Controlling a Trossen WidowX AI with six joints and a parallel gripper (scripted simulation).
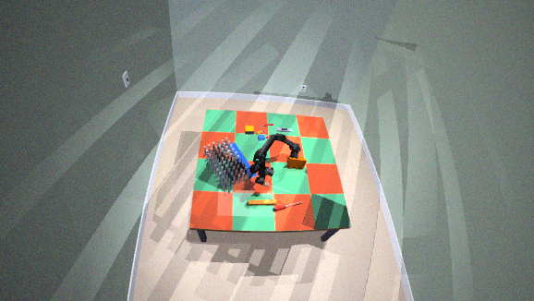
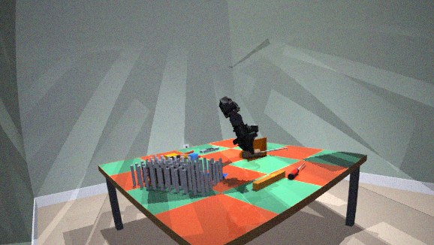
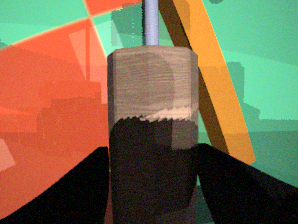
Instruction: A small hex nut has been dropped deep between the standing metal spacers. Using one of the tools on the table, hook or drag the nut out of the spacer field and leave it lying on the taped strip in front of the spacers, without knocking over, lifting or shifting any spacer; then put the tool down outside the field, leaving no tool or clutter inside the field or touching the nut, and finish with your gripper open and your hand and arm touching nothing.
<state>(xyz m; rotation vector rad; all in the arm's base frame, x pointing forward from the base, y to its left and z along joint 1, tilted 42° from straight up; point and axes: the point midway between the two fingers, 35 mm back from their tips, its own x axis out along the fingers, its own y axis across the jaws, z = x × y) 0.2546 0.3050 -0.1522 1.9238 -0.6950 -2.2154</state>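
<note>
Right now my gripper tip is 110 mm to the right of the orange level, 110 mm above it and 20 mm past it. The rest, counted from my gripper tip: blue block 560 mm to the right, 100 mm below, 60 mm ahead; then yellow block 640 mm to the right, 180 mm ahead, 100 mm below; then blue taped strip 280 mm to the right, 200 mm ahead, 120 mm below.
</note>
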